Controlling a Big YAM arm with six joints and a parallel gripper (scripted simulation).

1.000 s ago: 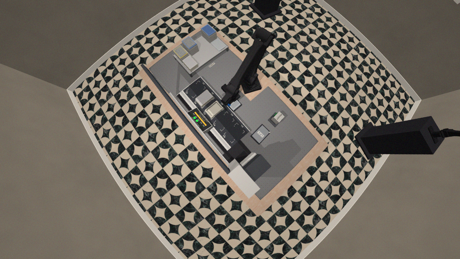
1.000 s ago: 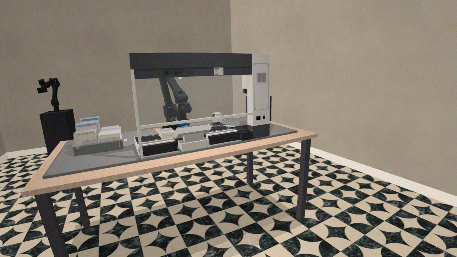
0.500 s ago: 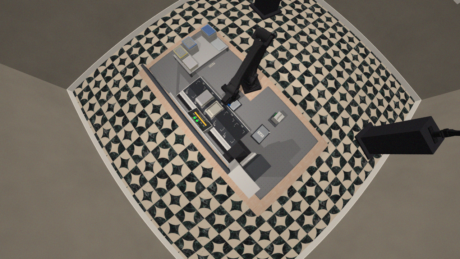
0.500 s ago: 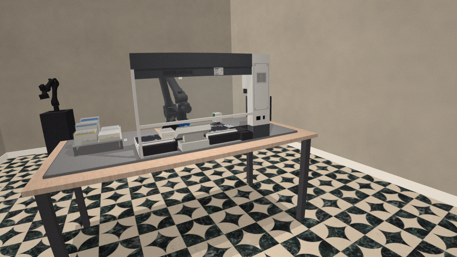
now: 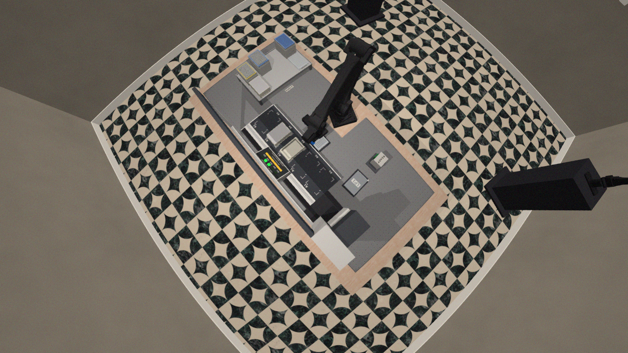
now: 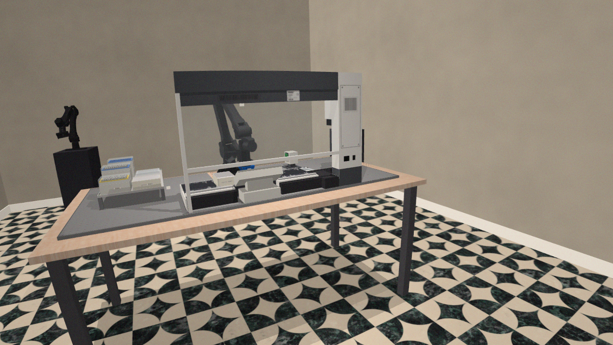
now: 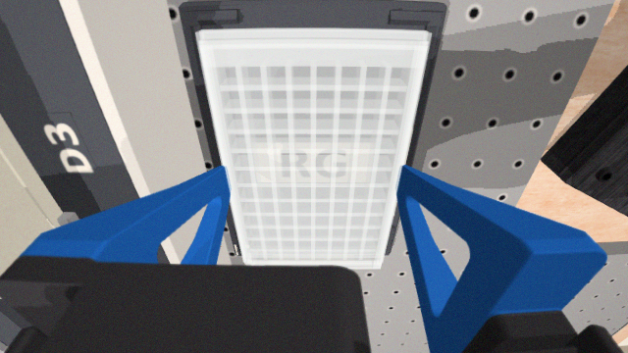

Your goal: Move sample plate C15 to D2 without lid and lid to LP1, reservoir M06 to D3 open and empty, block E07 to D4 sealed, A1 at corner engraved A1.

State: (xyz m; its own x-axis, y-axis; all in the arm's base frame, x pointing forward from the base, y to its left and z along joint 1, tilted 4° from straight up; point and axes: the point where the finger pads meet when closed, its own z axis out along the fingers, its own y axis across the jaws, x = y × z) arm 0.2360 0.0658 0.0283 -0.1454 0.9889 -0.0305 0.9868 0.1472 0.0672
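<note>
My gripper is now 30 mm above the regrip nest RG. Round my hand: clear plate lid: 50 mm behind, 360 mm to the left, 20 mm below; cream one-well reservoir: 170 mm ahead, 10 mm to the right, 30 mm above; dark lid park LP1: 50 mm behind, 360 mm to the left, 30 mm below.
</note>
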